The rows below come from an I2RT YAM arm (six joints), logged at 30 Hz.
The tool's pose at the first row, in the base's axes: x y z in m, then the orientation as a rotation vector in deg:
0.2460 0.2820 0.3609 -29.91 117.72 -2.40
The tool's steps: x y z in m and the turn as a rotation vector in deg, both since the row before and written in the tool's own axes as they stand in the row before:
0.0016 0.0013 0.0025 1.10 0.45 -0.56
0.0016 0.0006 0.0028 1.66 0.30 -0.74
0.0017 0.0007 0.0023 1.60 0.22 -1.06
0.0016 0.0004 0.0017 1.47 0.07 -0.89
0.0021 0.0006 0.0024 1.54 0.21 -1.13
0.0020 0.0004 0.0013 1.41 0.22 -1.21
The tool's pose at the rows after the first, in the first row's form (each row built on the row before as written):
0.2469 0.2830 0.3580 -29.84 117.88 -3.98
0.2483 0.2834 0.3551 -29.59 117.76 -6.20
0.2493 0.2837 0.3523 -29.70 117.47 -8.53
0.2499 0.2836 0.3500 -29.71 117.07 -10.57
0.2509 0.2834 0.3469 -29.92 116.72 -12.87
0.2511 0.2829 0.3445 -30.28 116.36 -15.08

